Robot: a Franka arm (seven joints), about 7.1 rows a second.
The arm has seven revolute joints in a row. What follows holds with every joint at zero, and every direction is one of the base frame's. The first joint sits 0.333 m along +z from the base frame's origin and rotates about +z. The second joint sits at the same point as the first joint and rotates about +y. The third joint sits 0.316 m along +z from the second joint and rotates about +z. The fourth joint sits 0.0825 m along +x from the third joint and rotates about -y. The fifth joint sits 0.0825 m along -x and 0.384 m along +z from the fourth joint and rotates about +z. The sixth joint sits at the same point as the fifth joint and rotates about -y. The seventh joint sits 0.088 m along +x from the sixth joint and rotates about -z. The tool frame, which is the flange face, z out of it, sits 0.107 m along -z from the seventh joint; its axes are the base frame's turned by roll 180, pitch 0 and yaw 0 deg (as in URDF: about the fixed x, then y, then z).
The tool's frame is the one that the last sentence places.
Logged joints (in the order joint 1, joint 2, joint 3, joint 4, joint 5, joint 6, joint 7), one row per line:
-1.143, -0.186, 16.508, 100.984, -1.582, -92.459, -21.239
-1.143, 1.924, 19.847, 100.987, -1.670, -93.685, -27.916
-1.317, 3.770, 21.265, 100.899, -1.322, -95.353, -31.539
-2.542, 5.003, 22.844, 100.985, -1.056, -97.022, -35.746
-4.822, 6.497, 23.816, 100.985, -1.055, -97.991, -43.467
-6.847, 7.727, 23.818, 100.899, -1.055, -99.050, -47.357
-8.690, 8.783, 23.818, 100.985, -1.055, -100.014, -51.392
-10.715, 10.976, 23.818, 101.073, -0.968, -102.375, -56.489
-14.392, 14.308, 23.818, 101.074, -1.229, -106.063, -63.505
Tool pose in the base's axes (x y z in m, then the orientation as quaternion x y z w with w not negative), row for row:
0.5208, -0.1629, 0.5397, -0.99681, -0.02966, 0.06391, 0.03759
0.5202, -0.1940, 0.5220, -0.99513, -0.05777, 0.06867, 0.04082
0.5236, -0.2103, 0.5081, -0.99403, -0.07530, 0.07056, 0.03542
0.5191, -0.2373, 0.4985, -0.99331, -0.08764, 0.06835, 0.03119
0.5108, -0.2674, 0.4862, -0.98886, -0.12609, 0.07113, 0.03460
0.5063, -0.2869, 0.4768, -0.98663, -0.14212, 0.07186, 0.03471
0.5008, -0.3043, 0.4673, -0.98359, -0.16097, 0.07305, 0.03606
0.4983, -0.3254, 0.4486, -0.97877, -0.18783, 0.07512, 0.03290
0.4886, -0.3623, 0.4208, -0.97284, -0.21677, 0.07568, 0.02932
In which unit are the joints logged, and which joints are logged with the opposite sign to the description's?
The joints are logged in degrees. Opposite sign: joint 3, joint 4, joint 5, joint 6.
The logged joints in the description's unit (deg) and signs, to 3 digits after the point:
-1.143, -0.186, -16.508, -100.984, 1.582, 92.459, -21.239
-1.143, 1.924, -19.847, -100.987, 1.670, 93.685, -27.916
-1.317, 3.770, -21.265, -100.899, 1.322, 95.353, -31.539
-2.542, 5.003, -22.844, -100.985, 1.056, 97.022, -35.746
-4.822, 6.497, -23.816, -100.985, 1.055, 97.991, -43.467
-6.847, 7.727, -23.818, -100.899, 1.055, 99.050, -47.357
-8.690, 8.783, -23.818, -100.985, 1.055, 100.014, -51.392
-10.715, 10.976, -23.818, -101.073, 0.968, 102.375, -56.489
-14.392, 14.308, -23.818, -101.074, 1.229, 106.063, -63.505

